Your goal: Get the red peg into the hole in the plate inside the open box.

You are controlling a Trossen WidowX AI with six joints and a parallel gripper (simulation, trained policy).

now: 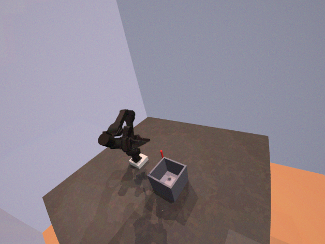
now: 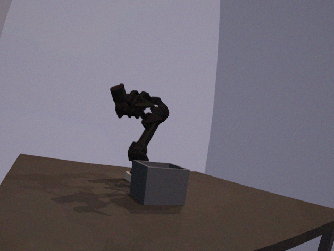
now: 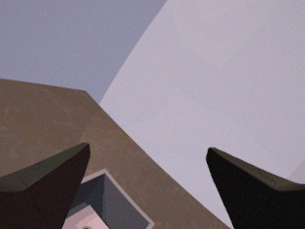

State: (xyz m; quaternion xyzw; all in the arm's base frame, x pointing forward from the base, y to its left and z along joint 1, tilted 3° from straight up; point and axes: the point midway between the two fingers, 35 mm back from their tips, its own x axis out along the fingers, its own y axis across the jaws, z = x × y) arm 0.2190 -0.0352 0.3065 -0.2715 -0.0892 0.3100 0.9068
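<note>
Now: gripper tip 290 mm above the red peg, 160 mm to the right of it and 120 mm past it.
</note>
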